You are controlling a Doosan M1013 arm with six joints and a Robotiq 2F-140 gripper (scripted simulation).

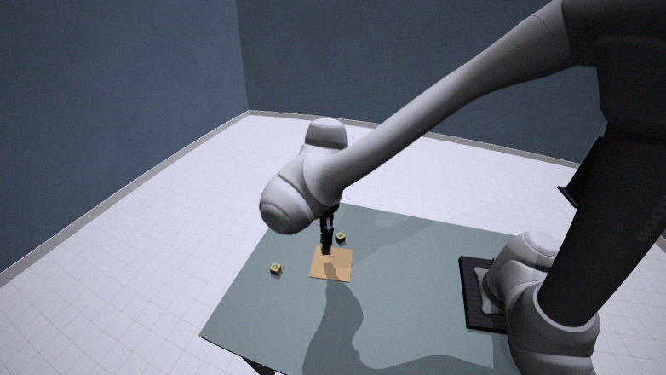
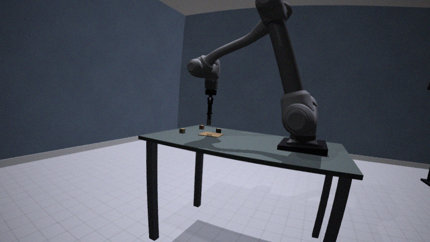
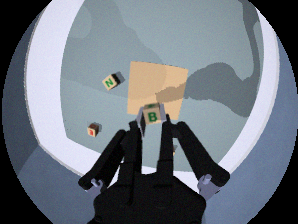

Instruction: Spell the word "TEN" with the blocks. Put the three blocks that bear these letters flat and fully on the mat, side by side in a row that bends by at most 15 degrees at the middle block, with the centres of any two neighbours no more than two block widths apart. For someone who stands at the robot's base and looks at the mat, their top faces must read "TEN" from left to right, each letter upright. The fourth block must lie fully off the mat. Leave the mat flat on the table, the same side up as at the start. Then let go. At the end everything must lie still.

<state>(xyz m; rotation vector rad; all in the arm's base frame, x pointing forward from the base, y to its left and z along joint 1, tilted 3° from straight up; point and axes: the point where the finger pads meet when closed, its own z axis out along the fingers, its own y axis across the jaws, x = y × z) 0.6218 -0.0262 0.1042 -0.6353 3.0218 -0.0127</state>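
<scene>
The block lies 20 mm below my hand. The rest, counted from my hand: tan mat (20 mm behind, 100 mm below).
</scene>
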